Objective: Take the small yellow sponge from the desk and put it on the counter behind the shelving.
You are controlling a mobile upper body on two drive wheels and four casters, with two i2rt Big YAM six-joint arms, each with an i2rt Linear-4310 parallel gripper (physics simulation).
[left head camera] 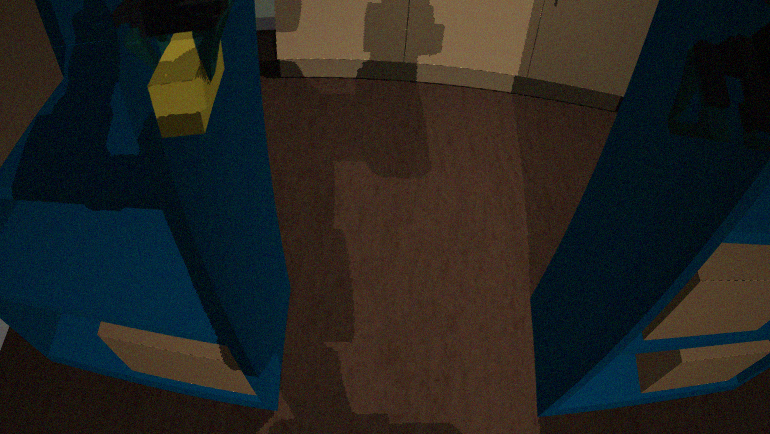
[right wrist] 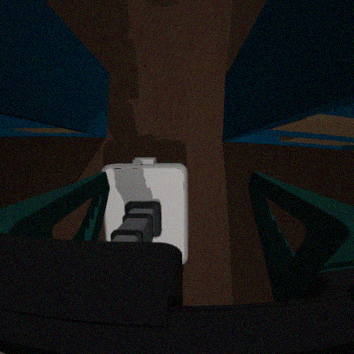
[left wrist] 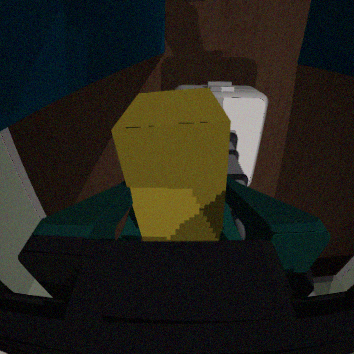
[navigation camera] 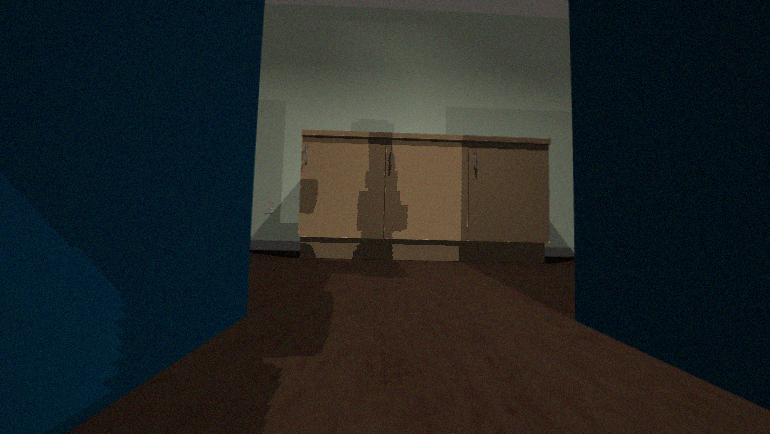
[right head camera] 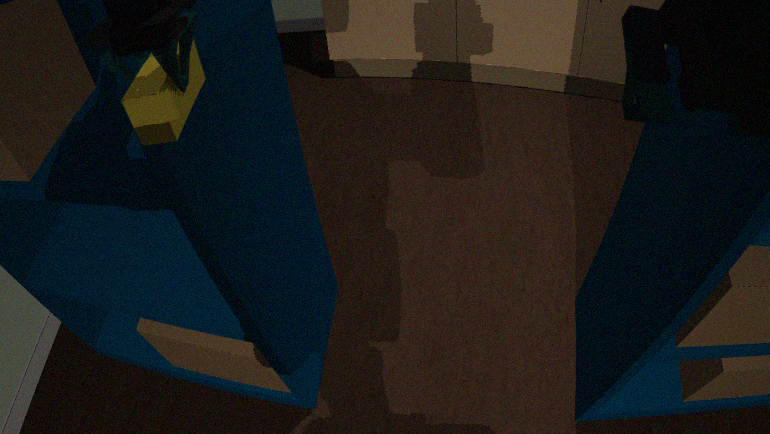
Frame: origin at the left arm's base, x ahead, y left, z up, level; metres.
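Seen in the pictures: left gripper, fingertip midpoint: (left wrist: 178, 178) (right head camera: 167, 90); right gripper, fingertip midpoint: (left head camera: 709, 133) (right wrist: 178, 179) (right head camera: 680, 118).
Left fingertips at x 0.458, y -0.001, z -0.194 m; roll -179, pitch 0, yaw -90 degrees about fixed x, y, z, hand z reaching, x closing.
A point is followed by its place in that frame.
The yellow sponge (left head camera: 180, 99) {y -0.011, x 0.408, z -0.180 m} (right head camera: 153, 110) {y -0.015, x 0.409, z -0.179 m} (left wrist: 175, 155) {y 0.000, x 0.494, z -0.159 m} is a block held up in front of the blue shelving at the picture's left. My left gripper (left head camera: 177, 59) {y -0.001, x 0.458, z -0.194 m} (right head camera: 150, 67) {y -0.001, x 0.458, z -0.194 m} (left wrist: 178, 178) {y -0.001, x 0.458, z -0.194 m} is shut on it, one dark green finger on each side. My right gripper (right wrist: 178, 179) {y -0.448, x 0.347, z -0.133 m} is open with its fingers wide apart and no object between them. The counter (navigation camera: 425, 188) {y -0.637, x 2.046, z -0.891 m} (left head camera: 469, 32) {y -0.628, x 2.047, z -1.042 m} (right head camera: 512, 32) {y -0.602, x 2.048, z -1.052 m} is a low wooden cabinet with three doors against the far wall, straight ahead beyond the gap in the shelving. Its top is seen nearly edge-on. The desk does not show.
A blue shelving unit (left head camera: 226, 161) {y 0.069, x 0.700, z -0.551 m} (right head camera: 258, 161) {y 0.067, x 0.745, z -0.594 m} (navigation camera: 183, 161) {y 0.067, x 0.744, z -1.092 m} stands at the left and another (left head camera: 620, 215) {y -0.748, x 0.727, z -0.704 m} (right head camera: 609, 258) {y -0.753, x 0.829, z -1.019 m} (navigation camera: 674, 161) {y -0.747, x 0.705, z -1.065 m} at the right, with a floor passage between them. Cardboard-coloured boxes (left head camera: 177, 361) {y 0.328, x 0.539, z -1.140 m} (left head camera: 722, 307) {y -1.005, x 0.474, z -0.724 m} sit in their lower shelves. My white base (left wrist: 247, 125) {y -0.385, x 0.144, z -1.150 m} (right wrist: 175, 215) {y -0.416, x 0.015, z -1.150 m} is below.
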